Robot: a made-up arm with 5 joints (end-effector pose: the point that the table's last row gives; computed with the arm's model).
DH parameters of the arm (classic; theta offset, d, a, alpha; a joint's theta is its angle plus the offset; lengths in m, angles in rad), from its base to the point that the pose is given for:
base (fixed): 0 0 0 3.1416
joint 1: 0 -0.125 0.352 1.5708
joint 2: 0 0.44 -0.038 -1.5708
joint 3: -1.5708 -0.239 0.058 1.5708
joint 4: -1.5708 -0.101 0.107 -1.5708
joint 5: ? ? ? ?
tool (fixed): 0 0.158 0 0
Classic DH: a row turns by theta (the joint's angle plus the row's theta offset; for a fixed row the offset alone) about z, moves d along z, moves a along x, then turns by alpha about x.
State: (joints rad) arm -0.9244 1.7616 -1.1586 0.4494 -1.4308
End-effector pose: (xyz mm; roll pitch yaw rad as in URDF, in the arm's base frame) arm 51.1 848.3 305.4 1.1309 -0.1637 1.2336
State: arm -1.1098 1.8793 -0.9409 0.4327 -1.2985
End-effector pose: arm -136.5 898.6 248.2 0.9808 0.1057 1.5853
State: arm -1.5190 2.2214 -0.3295 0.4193 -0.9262
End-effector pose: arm -609.2 773.2 -1.4 0.9668 0.9455 2.5509
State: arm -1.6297 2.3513 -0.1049 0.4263 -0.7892
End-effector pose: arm -713.2 645.9 -104.5 1.3728 1.1963 -3.0496
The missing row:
joint 5: 1.5708 0.096 0.002 1.5708
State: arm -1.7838 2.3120 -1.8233 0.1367 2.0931
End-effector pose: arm -765.3 556.9 138.4 1.0631 -0.4152 -0.8392
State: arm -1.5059 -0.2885 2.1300 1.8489 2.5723
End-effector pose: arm -268.3 200.2 235.5 -1.6264 -0.1445 3.1120
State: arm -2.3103 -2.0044 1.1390 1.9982 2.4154
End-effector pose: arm -316.1 -35.1 107.9 3.0490 1.1144 -2.6597
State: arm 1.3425 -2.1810 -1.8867 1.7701 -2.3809
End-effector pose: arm 471.1 -168.1 -13.2 0.8363 0.2669 -2.5409
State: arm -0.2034 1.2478 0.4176 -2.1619 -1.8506
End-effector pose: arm 490.4 525.3 314.3 0.5419 -0.3858 -2.2088
